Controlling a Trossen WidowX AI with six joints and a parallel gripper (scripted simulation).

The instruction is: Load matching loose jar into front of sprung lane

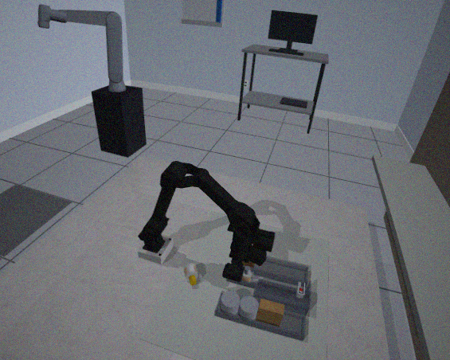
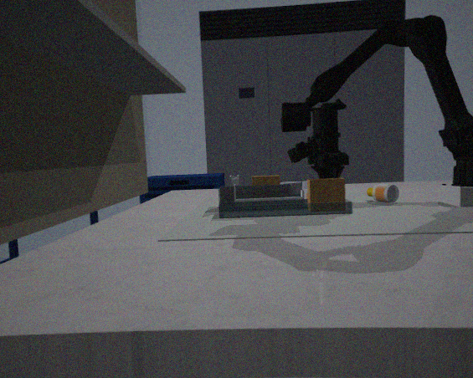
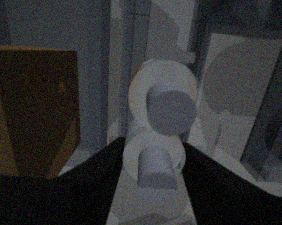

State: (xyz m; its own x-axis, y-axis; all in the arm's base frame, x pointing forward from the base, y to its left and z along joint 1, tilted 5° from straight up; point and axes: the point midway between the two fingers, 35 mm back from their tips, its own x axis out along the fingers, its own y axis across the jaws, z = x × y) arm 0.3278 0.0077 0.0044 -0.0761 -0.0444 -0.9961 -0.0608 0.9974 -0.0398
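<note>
My gripper tip is now 150 mm short of the sprung lane, 20 mm to the left of it and 10 mm above it. The rest, counted from my gripper tip: shelf unit: 510 mm ahead, 20 mm to the left, 340 mm above; red mark: 230 mm ahead, 20 mm to the right, 40 mm above.
</note>
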